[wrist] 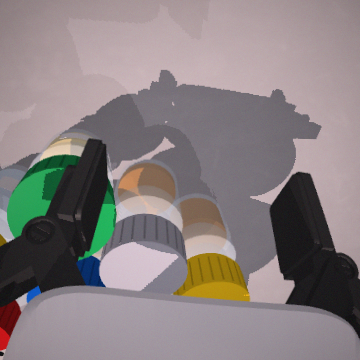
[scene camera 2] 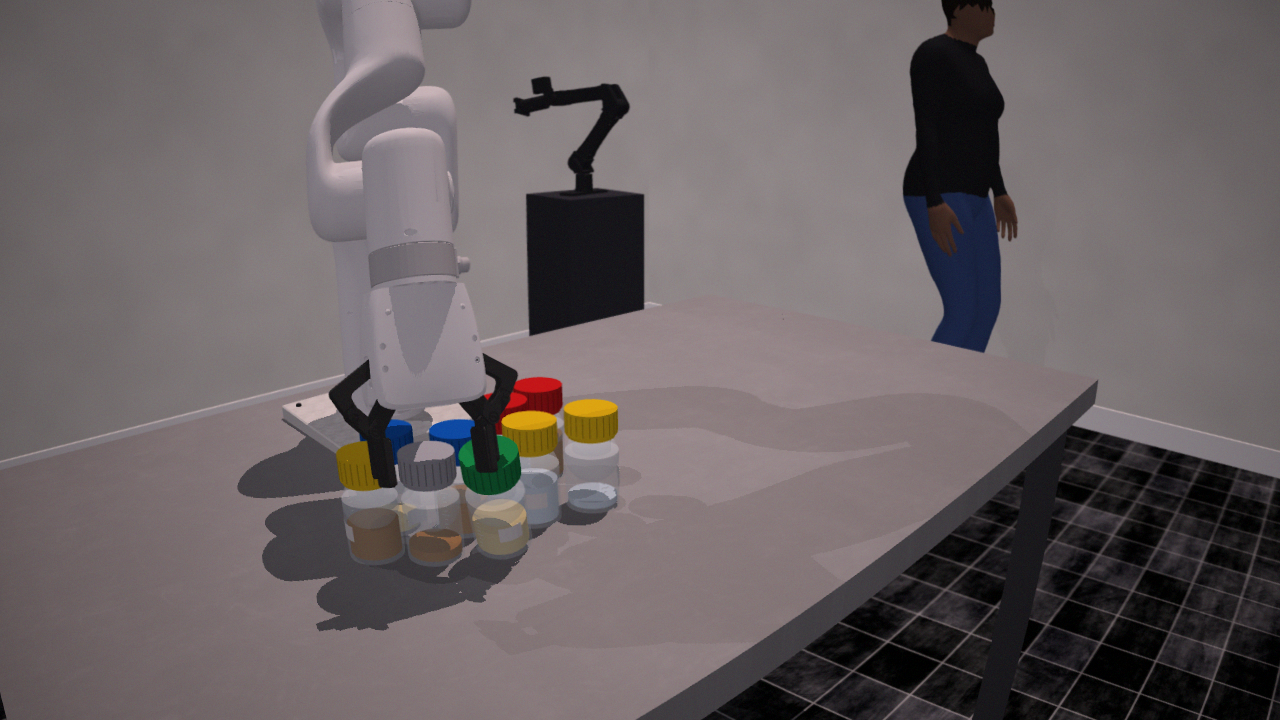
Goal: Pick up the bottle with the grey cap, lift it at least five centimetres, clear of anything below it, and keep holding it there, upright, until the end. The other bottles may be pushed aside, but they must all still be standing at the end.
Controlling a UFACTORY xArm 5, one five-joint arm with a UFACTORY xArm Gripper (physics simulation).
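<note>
The bottle with the grey cap stands upright on the table, low orange contents inside, between a yellow-capped bottle and a green-capped bottle. My gripper is wide open with nothing held. In the scene view its fingers overlap the yellow and green caps, one on each side of the grey cap; whether they touch is unclear. In the wrist view one finger crosses over the green cap, the other is beyond the yellow cap, and both grey and yellow caps show between them.
Behind stand bottles with blue caps, red caps and yellow caps, another yellow cap being furthest right. A pale base plate lies behind on the table. A person stands beyond it.
</note>
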